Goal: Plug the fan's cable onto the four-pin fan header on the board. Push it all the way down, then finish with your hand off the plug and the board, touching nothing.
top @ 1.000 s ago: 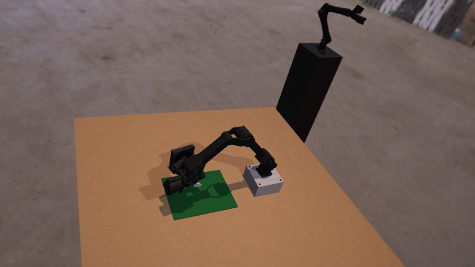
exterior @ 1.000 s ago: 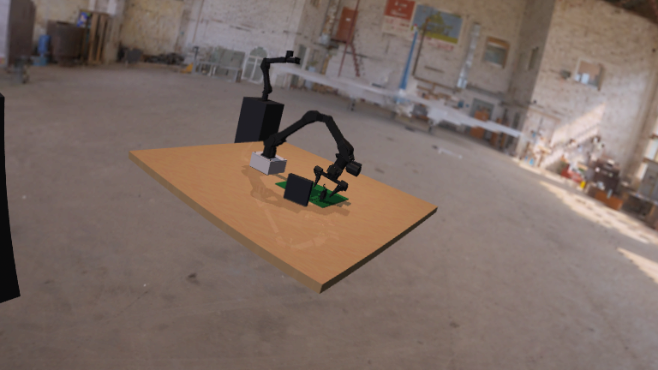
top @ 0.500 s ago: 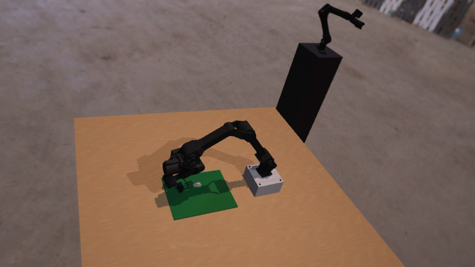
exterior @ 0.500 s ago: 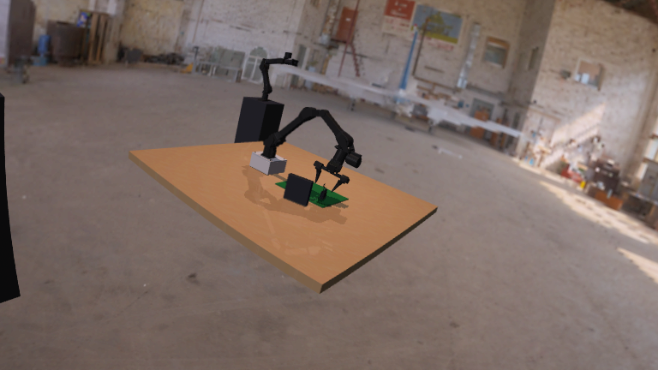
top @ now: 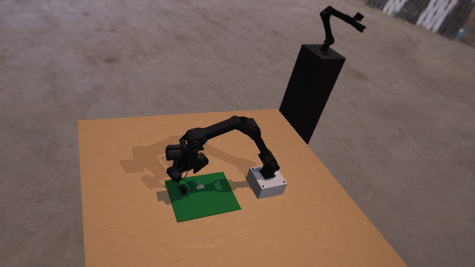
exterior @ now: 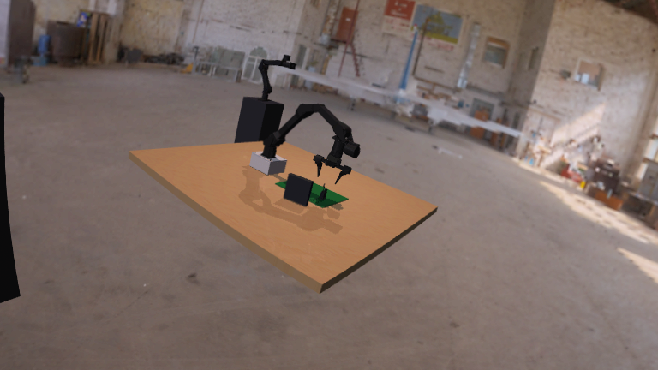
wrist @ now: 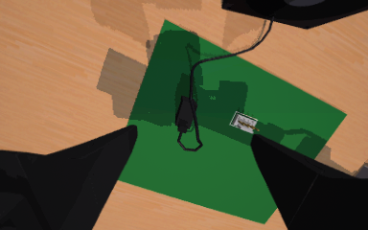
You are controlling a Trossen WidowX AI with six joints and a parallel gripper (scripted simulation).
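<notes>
My gripper tip is 80 mm above the black plug. From my gripper tip the other things lie so: black fan: 140 mm to the right, 60 mm behind, 40 mm below; green board: 110 mm below, 80 mm behind, 40 mm to the left.
</notes>
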